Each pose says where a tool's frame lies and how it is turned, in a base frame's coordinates. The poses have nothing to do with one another.
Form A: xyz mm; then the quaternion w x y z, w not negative.
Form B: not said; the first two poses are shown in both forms.
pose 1, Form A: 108.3, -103.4, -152.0, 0.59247, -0.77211, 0.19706, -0.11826
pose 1, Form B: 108.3, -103.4, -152.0, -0.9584, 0.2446, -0.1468, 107.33
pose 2, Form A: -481.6, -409.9, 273.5, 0.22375, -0.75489, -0.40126, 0.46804
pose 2, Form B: -481.6, -409.9, 273.5, -0.7745, -0.4117, 0.4802, 154.14
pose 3, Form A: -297.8, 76.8, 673.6, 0.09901, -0.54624, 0.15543, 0.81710
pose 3, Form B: -297.8, 76.8, 673.6, -0.5489, 0.1562, 0.8211, 168.64
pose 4, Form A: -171.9, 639.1, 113.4, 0.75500, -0.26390, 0.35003, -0.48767
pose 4, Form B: -171.9, 639.1, 113.4, -0.4025, 0.5338, -0.7437, 81.95
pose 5, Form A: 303.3, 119.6, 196.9, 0.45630, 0.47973, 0.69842, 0.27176
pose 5, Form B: 303.3, 119.6, 196.9, 0.5391, 0.7849, 0.3054, 125.70
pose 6, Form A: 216.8, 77.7, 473.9, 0.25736, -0.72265, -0.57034, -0.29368
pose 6, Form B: 216.8, 77.7, 473.9, -0.7478, -0.5902, -0.3039, 150.17
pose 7, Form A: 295.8, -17.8, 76.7, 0.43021, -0.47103, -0.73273, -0.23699
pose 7, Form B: 295.8, -17.8, 76.7, -0.5218, -0.8117, -0.2625, 129.04
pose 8, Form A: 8.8, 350.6, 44.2, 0.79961, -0.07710, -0.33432, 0.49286
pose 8, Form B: 8.8, 350.6, 44.2, -0.1284, -0.5567, 0.8207, 73.81
